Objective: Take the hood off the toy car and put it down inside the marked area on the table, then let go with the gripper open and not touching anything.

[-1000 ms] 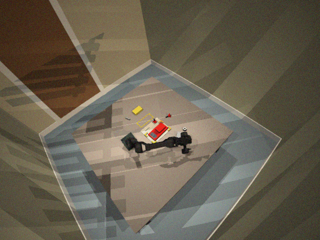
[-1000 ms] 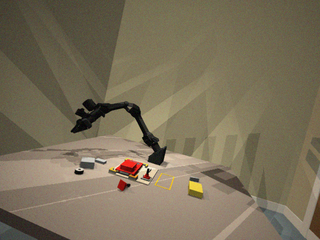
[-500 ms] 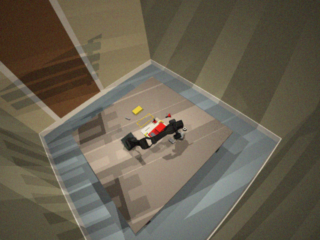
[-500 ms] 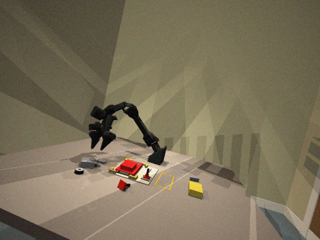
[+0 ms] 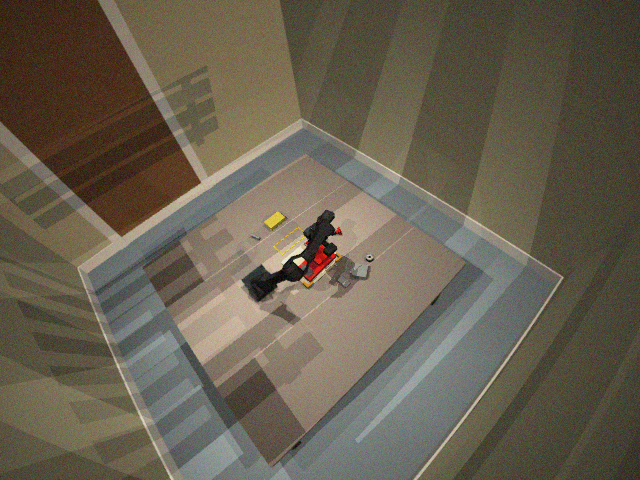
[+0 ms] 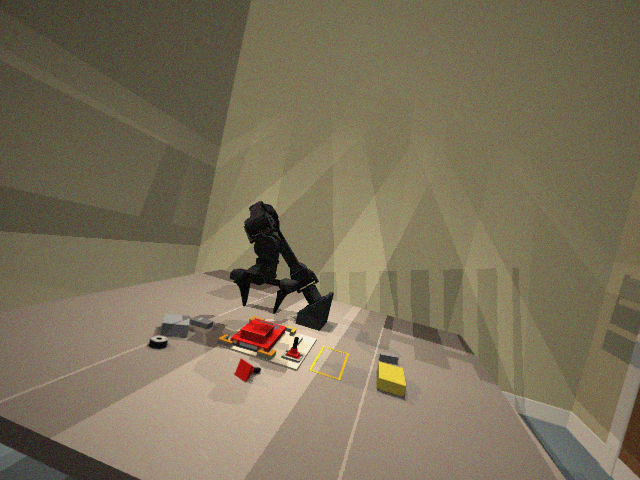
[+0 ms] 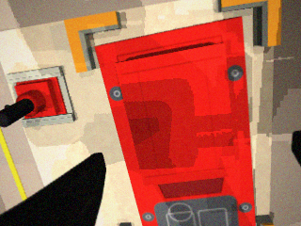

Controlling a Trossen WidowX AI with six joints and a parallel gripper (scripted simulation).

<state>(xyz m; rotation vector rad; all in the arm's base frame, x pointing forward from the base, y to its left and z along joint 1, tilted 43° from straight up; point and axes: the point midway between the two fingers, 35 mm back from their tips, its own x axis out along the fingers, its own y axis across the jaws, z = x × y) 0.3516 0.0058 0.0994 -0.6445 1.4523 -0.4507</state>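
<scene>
My gripper tip is 6 cm above the red hood, 1 cm to the right of it and 1 cm past it. The rest, counted from my gripper tip: yellow block: 39 cm to the left, 9 cm below, 6 cm behind; then black wheel: 19 cm ahead, 16 cm to the right, 9 cm below.
</scene>
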